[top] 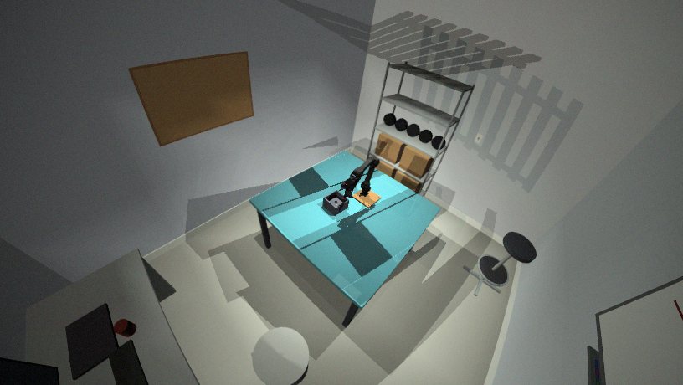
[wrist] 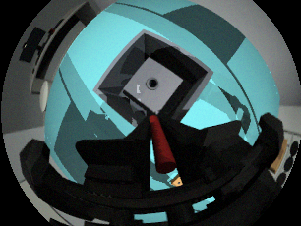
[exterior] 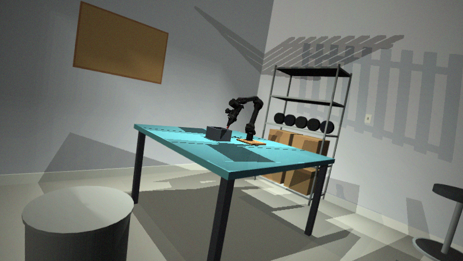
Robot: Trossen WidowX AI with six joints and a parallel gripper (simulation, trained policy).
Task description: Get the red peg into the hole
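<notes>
Now: the grey plate 80 mm below my gripper tip, 50 mm to the right of it and 30 mm ahead of it. The rest, counted from my gripper tip: red peg (20 mm above, 10 mm to the left, 10 mm behind); then dark box (100 mm below, 50 mm to the right, 30 mm ahead).
</notes>
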